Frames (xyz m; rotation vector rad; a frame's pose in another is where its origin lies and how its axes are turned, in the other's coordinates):
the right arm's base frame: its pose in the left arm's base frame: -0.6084 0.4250 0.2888 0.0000 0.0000 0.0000
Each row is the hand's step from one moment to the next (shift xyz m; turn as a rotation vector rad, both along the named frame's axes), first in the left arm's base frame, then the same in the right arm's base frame.
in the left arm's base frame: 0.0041 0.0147 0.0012 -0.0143 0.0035 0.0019
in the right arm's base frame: 0.0041 0.0147 0.0012 -0.0143 0.0035 0.0019
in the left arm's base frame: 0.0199 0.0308 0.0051 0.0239 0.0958 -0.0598
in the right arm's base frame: 0.0199 0.0308 0.0051 0.0239 0.0958 -0.0598
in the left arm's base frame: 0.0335 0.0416 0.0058 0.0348 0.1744 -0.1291
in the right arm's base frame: 0.0335 0.0416 0.0058 0.0348 0.1744 -0.1291
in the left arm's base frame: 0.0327 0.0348 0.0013 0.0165 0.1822 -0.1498
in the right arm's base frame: 0.0327 0.0348 0.0013 0.0165 0.1822 -0.1498
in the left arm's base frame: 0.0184 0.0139 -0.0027 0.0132 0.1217 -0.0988
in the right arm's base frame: 0.0184 0.0139 -0.0027 0.0132 0.1217 -0.0988
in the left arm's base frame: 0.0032 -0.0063 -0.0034 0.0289 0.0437 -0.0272
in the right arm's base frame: 0.0032 -0.0063 -0.0034 0.0289 0.0437 -0.0272
